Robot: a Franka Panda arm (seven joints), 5 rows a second.
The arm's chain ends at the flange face. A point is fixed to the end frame.
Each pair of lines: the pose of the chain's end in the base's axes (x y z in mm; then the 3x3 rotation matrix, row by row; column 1 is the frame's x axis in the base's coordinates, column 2 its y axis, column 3 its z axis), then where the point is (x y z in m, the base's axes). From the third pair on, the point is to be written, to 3 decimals.
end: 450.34, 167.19, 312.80; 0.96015, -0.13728, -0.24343; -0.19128, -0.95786, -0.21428; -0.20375, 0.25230, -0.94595
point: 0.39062 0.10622 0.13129
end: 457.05, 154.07, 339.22; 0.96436, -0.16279, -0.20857; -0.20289, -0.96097, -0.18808; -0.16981, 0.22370, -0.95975
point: 0.40371 0.09836 0.15407
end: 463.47, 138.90, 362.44; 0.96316, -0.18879, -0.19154; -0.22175, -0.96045, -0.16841; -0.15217, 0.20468, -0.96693
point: 0.413 0.087 0.175
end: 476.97, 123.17, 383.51; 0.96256, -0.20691, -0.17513; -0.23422, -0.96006, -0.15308; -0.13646, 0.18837, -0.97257
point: 0.429 0.075 0.195
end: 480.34, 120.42, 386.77; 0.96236, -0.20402, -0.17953; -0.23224, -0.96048, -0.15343; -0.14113, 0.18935, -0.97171
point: 0.432 0.072 0.198
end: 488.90, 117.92, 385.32; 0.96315, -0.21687, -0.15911; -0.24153, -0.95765, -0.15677; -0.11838, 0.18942, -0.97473
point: 0.444 0.069 0.196
